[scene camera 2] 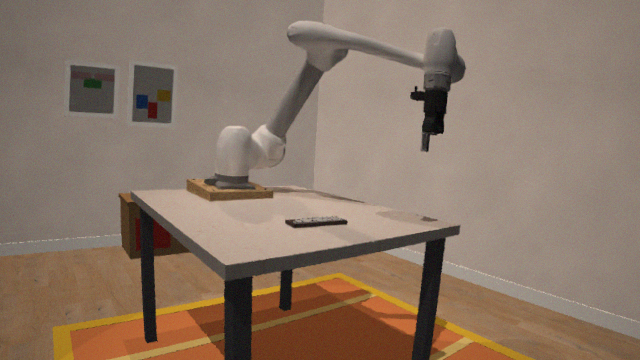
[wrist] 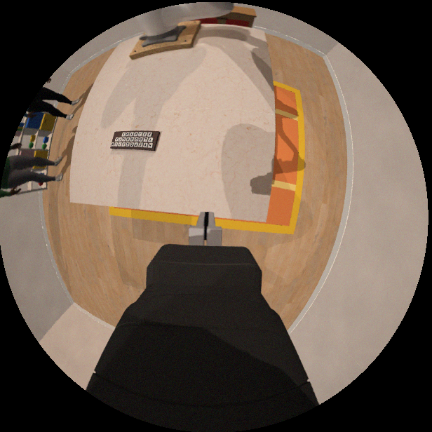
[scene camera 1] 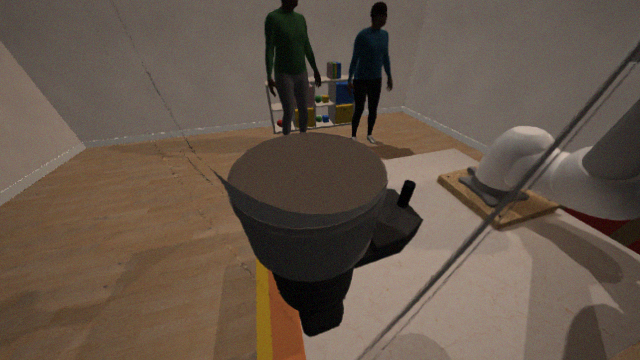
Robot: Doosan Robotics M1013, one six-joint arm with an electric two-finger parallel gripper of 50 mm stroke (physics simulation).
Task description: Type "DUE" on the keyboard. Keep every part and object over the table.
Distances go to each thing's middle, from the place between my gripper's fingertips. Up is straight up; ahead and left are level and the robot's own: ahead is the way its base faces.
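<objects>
Position of my hand: 250 mm above the dark keyboard (wrist: 126, 139), 310 mm to the left of it, 160 mm past it.
</objects>
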